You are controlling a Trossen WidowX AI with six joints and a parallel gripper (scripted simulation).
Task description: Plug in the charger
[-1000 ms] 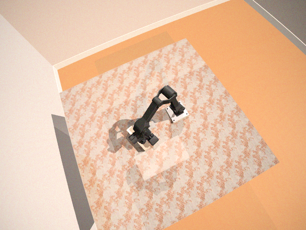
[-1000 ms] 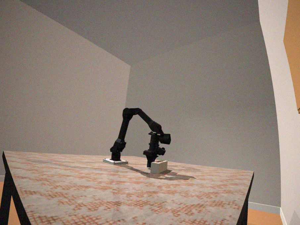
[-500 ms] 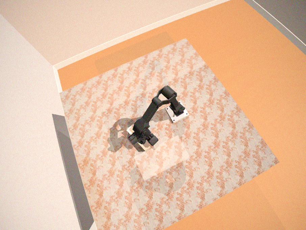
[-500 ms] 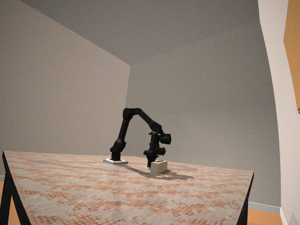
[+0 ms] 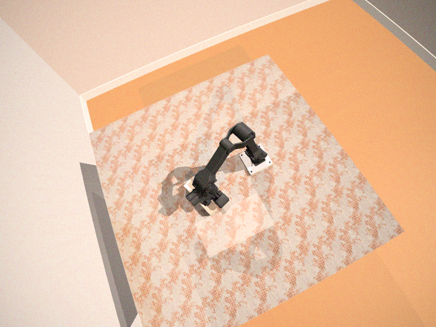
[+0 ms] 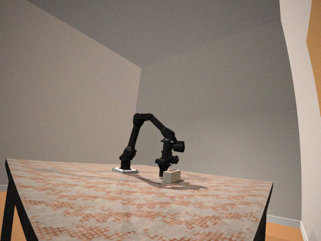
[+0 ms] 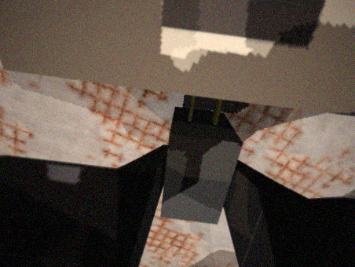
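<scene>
My gripper tip is now 2 cm short of the dark grey two-prong charger and 1 cm below it.
</scene>
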